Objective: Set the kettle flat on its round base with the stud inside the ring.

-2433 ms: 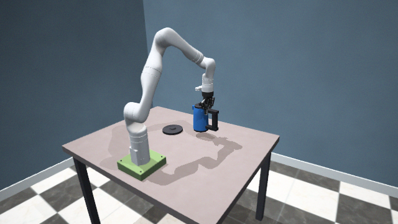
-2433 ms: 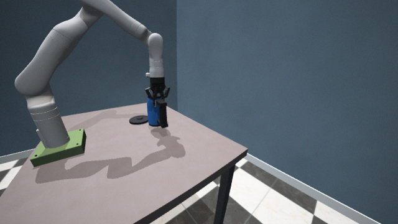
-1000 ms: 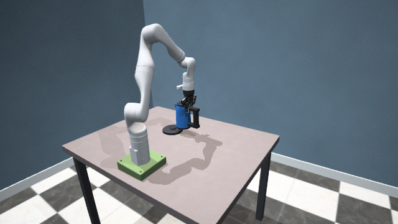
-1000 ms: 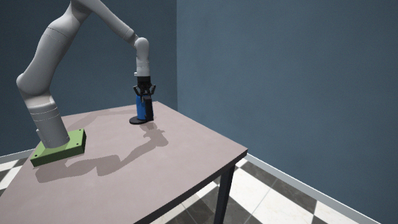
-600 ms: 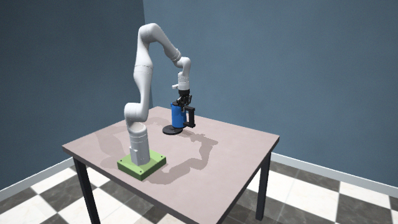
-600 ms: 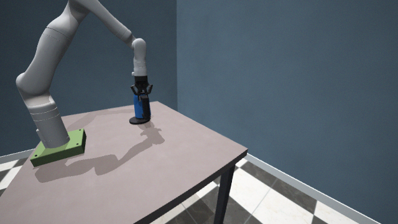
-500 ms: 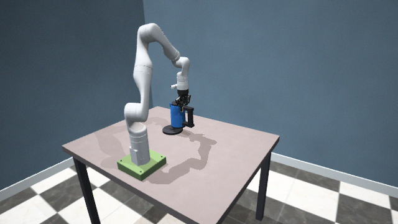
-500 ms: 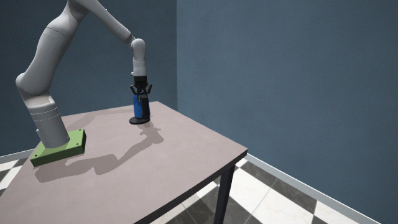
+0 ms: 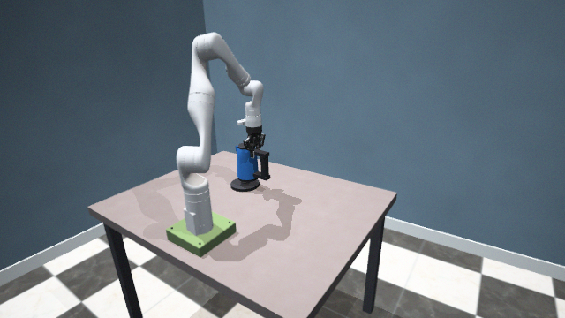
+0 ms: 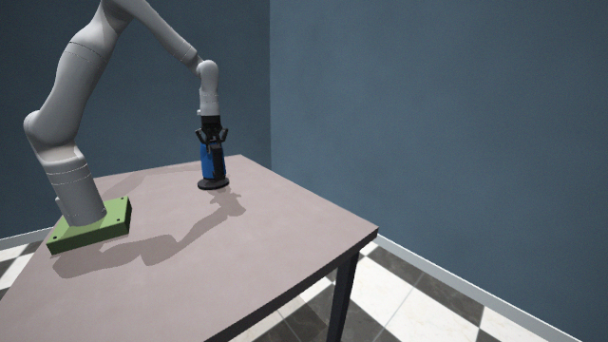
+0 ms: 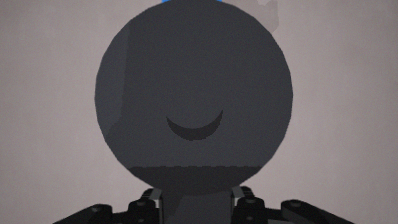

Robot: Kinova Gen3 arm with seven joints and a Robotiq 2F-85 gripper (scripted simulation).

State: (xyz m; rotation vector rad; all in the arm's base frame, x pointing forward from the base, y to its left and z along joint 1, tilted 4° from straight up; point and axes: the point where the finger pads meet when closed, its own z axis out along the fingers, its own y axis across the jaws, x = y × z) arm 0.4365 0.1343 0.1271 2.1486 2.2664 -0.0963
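The blue kettle is 50 mm below my hand and 20 mm to the left of it. Round my hand: round black base (180 mm below, 80 mm to the left, 10 mm behind).
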